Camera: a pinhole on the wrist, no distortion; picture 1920 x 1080 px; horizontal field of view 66.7 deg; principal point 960.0 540.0 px. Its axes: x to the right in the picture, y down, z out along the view. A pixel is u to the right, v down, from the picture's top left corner.
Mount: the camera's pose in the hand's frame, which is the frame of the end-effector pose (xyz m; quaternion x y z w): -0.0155 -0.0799 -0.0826 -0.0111 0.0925 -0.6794 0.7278
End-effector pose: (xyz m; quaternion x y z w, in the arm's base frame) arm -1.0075 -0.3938 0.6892 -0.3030 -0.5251 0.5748 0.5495
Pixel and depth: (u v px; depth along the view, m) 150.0 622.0 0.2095
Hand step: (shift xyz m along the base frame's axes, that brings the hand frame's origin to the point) -0.1340 -0.0151 0.0281
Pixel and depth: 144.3 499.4 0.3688
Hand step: -0.3129 -0.0534 0.0069
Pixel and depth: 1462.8 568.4 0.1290
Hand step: 0.0057 -0.0234 0.1414
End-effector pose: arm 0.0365 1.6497 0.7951 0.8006 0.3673 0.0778 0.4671
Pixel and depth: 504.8 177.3 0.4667
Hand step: 0.1445 -0.3299 -0.2075
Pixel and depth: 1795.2 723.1 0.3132
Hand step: 0.0019 0.0015 -0.3595
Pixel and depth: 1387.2 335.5 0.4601
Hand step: 0.0294 -0.1729 -0.4158
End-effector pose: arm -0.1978 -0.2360 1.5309 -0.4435 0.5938 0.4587 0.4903
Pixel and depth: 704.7 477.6 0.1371
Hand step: 0.0800 0.0415 -0.0112
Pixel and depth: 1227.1 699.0 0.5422
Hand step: 0.2867 0.3678 -0.1965
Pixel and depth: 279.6 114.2 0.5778
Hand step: 0.0006 0.5595 0.0692
